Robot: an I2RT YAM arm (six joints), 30 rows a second.
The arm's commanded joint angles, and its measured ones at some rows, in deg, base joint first. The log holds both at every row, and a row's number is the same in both.
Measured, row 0:
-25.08, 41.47, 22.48, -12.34, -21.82, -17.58
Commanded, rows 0 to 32:
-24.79, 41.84, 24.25, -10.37, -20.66, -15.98
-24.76, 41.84, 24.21, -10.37, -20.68, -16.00
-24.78, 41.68, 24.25, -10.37, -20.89, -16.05
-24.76, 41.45, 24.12, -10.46, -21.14, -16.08
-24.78, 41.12, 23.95, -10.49, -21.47, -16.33
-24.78, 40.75, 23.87, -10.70, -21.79, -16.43
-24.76, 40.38, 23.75, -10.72, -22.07, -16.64
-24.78, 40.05, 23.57, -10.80, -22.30, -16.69
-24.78, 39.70, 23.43, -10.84, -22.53, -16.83
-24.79, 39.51, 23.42, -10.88, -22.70, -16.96
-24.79, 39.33, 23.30, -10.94, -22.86, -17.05
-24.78, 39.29, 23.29, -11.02, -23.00, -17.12
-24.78, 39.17, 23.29, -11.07, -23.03, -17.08
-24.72, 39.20, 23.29, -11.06, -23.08, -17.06
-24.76, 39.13, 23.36, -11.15, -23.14, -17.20
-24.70, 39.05, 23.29, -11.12, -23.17, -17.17
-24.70, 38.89, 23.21, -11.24, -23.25, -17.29
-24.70, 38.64, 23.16, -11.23, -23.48, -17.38
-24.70, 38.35, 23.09, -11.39, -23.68, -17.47
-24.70, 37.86, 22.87, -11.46, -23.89, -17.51
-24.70, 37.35, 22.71, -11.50, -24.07, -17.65
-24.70, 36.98, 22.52, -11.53, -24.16, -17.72
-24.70, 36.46, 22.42, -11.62, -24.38, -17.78
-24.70, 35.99, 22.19, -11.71, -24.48, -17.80
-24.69, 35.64, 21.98, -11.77, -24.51, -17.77
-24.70, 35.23, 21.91, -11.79, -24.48, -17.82
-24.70, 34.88, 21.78, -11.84, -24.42, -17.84
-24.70, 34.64, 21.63, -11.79, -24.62, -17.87
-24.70, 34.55, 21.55, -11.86, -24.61, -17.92
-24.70, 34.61, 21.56, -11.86, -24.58, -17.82
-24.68, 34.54, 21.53, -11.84, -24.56, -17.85
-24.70, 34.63, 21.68, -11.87, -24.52, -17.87
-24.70, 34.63, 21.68, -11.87, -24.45, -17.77
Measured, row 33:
-25.08, 35.07, 21.58, -12.45, -23.49, -17.43
